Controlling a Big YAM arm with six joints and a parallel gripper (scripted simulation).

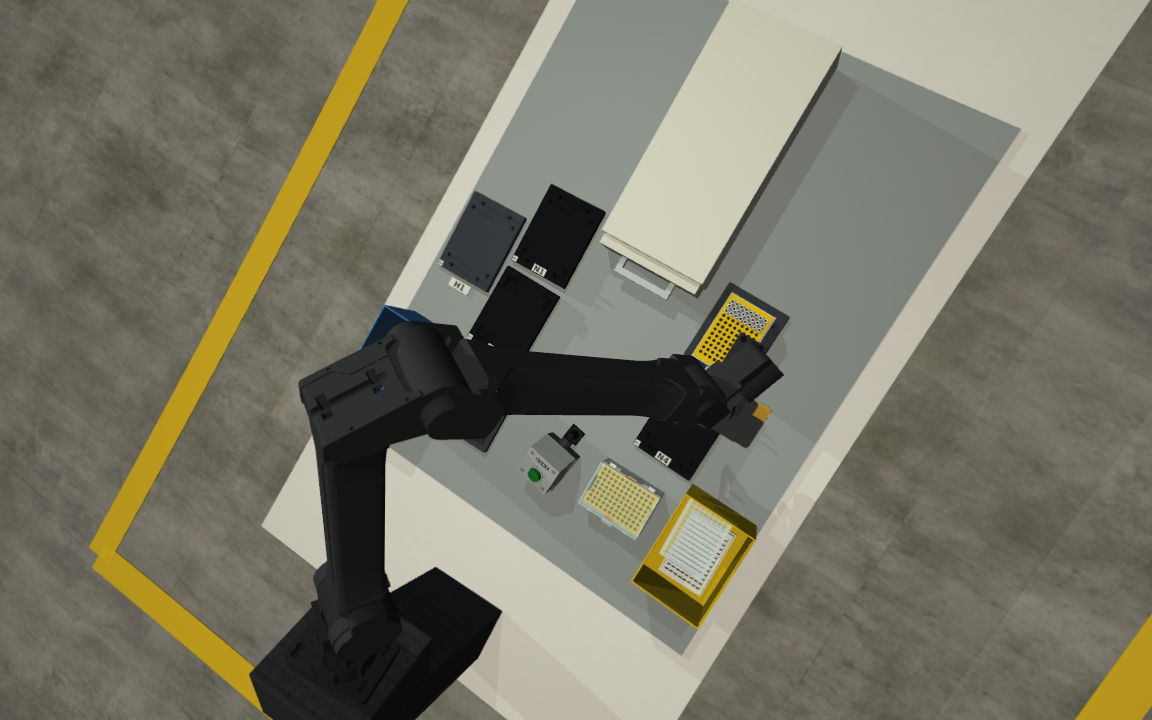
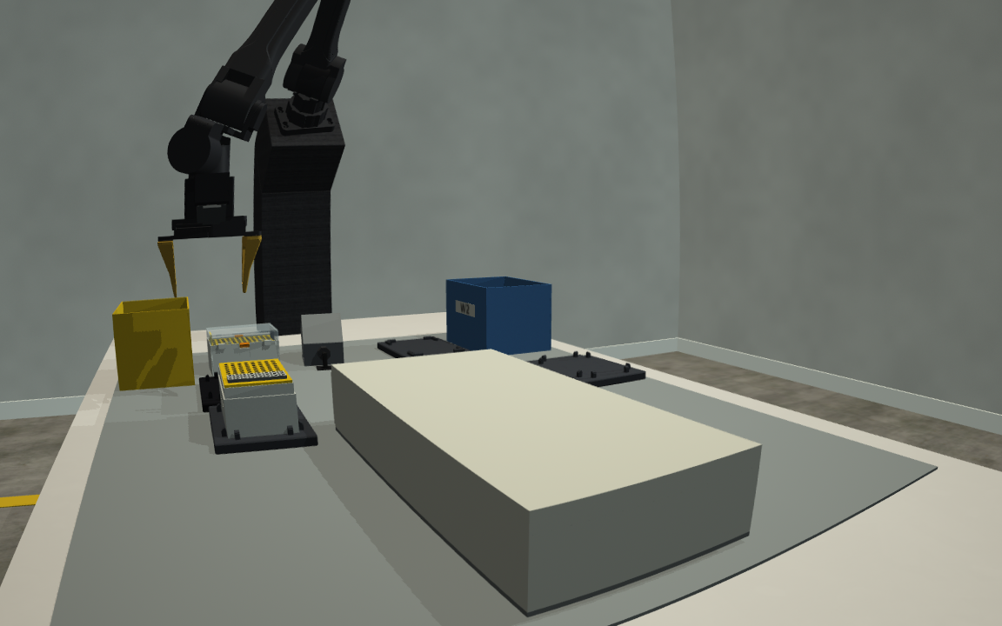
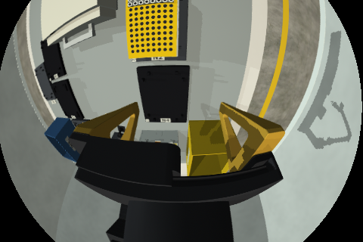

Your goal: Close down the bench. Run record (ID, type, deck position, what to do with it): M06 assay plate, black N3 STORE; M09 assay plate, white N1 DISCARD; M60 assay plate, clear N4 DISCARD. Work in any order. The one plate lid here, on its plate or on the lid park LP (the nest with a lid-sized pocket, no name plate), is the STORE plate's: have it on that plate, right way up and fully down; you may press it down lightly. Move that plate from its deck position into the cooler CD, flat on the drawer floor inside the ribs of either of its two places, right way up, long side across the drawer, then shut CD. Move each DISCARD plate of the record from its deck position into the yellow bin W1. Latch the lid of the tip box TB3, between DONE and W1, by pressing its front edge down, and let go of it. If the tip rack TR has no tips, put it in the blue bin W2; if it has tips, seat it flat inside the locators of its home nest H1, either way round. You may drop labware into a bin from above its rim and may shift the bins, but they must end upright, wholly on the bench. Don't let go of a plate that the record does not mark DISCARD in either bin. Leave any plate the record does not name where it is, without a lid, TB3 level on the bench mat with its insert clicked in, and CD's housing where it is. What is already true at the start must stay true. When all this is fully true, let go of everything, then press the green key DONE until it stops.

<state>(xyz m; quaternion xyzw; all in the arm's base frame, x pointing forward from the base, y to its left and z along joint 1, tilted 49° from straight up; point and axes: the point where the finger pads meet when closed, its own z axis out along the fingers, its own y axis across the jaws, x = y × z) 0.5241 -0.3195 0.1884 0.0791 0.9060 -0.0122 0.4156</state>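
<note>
My gripper is now 100 mm short of the yellow tip rack, 20 mm to the right of it and 110 mm above it. The rest, counted from my hand: nest N4: 70 mm behind, 50 mm to the left, 160 mm below; then tip box lid: 230 mm behind, 120 mm to the left, 110 mm below; then nest N2: 110 mm ahead, 20 mm to the left, 160 mm below.
</note>
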